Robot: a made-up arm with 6 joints. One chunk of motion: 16 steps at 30 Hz.
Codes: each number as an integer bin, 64 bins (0 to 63) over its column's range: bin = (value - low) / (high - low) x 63, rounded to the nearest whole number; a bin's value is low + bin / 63 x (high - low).
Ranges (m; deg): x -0.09..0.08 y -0.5..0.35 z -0.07..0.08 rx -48..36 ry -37..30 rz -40..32
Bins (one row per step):
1: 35 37 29 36 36 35
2: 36 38 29 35 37 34
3: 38 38 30 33 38 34
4: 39 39 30 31 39 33
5: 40 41 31 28 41 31
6: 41 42 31 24 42 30
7: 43 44 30 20 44 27
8: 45 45 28 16 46 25
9: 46 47 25 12 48 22
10: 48 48 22 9 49 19
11: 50 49 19 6 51 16
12: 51 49 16 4 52 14
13: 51 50 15 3 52 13
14: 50 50 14 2 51 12
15: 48 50 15 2 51 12
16: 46 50 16 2 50 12
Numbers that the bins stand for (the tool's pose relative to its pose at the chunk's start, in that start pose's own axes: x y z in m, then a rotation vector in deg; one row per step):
1: 0.0044 -0.0008 -0.0010 0.00 1.29 0.00
2: 0.0071 0.0127 -0.0010 -1.33 2.35 -1.14
3: 0.0125 0.0127 0.0014 -4.00 3.41 -1.14
4: 0.0152 0.0262 0.0014 -6.67 4.48 -2.29
5: 0.0179 0.0532 0.0038 -10.67 6.60 -4.57
6: 0.0206 0.0667 0.0038 -16.00 7.67 -5.71
7: 0.0260 0.0937 0.0014 -21.33 9.79 -9.14
8: 0.0314 0.1071 -0.0033 -26.67 11.92 -11.43
9: 0.0341 0.1341 -0.0105 -32.00 14.05 -14.86
10: 0.0395 0.1476 -0.0176 -36.00 15.11 -18.29
11: 0.0449 0.1611 -0.0248 -40.00 17.24 -21.71
12: 0.0476 0.1611 -0.0319 -42.67 18.30 -24.00
13: 0.0476 0.1746 -0.0343 -44.00 18.30 -25.14
14: 0.0449 0.1746 -0.0367 -45.33 17.24 -26.29
15: 0.0395 0.1746 -0.0343 -45.33 17.24 -26.29
16: 0.0341 0.1746 -0.0319 -45.33 16.17 -26.29

